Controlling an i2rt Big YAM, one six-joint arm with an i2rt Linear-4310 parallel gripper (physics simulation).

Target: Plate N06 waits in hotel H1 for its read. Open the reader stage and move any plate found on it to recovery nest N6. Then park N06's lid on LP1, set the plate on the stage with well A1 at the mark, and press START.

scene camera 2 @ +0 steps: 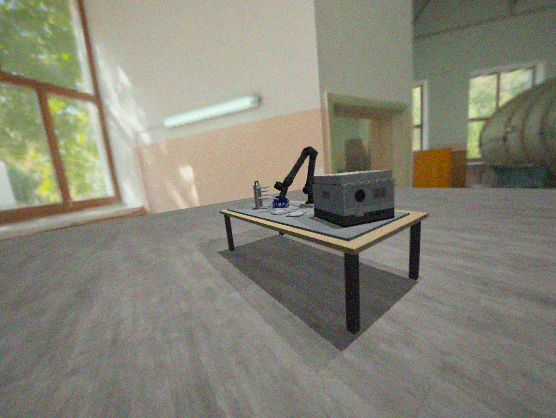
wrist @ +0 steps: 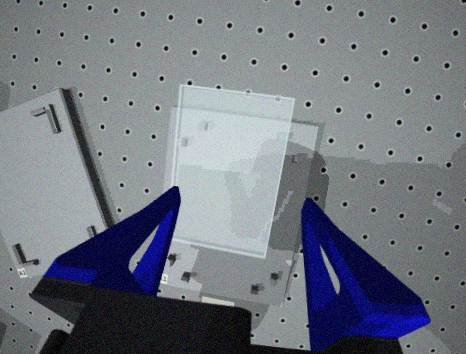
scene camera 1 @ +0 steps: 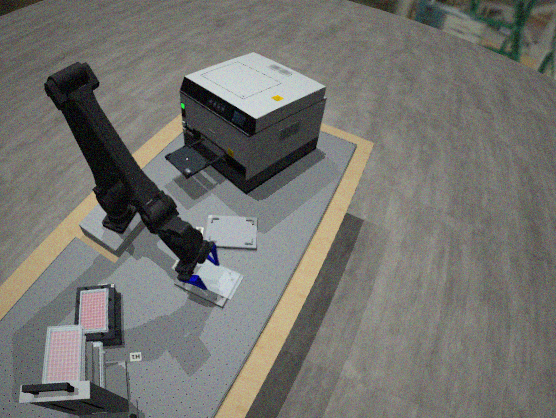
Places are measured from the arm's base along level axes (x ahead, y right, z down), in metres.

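Where they show: gripper, between the fingertips: point(scene camera 2: 278, 207) point(wrist: 240, 198) point(scene camera 1: 211, 277); arm's base, origin of its link: point(scene camera 2: 312, 202) point(scene camera 1: 121, 216).
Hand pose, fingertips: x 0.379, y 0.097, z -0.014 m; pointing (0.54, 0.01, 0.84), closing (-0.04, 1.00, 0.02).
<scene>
Things, the pixels of their top centre, and the offset from my fingertips. "spot": a spot on its surface instead.
- clear lid, centre of its top: point(wrist: 223, 176) point(scene camera 1: 217, 278) dx +0.010, dy -0.015, dz +0.026 m
- pale low nest, centre of its top: point(wrist: 229, 215) point(scene camera 1: 206, 276) dx -0.023, dy -0.011, dz +0.032 m
- reader, centre of its top: point(scene camera 1: 254, 79) point(scene camera 2: 349, 173) dx -0.109, dy -0.634, dz -0.260 m
- dark nest, a spot on its surface: point(scene camera 1: 116, 330) spot: dx -0.202, dy +0.243, dz +0.047 m
- second pale nest, centre of its top: point(wrist: 30, 193) point(scene camera 1: 231, 229) point(scene camera 2: 296, 212) dx -0.016, dy -0.197, dz +0.034 m
A clear lid point(scene camera 1: 225, 281) point(wrist: 227, 175) lies askew over a pale low nest point(scene camera 1: 214, 301) point(wrist: 306, 134), overhanging its edge; a partly hidden label beside the nest ends in 1. My gripper point(scene camera 1: 211, 276) point(scene camera 2: 280, 203) point(wrist: 240, 198) is open around the lid's near part: the left fingertip is close to its edge, the right one stands clear. The reader point(scene camera 1: 255, 115) point(scene camera 2: 354, 197) has its dark stage point(scene camera 1: 189, 159) out, with no plate seen on it. One pink plate point(scene camera 1: 94, 310) sits on a dark nest point(scene camera 1: 116, 330). Another pink plate point(scene camera 1: 64, 354) is at the hotel point(scene camera 1: 107, 400) by label H1.
A second pale nest point(scene camera 1: 232, 232) point(wrist: 45, 175) with corner brackets lies beside the lid's nest, towards the reader. The arm base point(scene camera 1: 117, 225) stands at the table's side, between reader and hotel. The hotel point(scene camera 2: 258, 196) rises at the table's far end in scene camera 2.
</scene>
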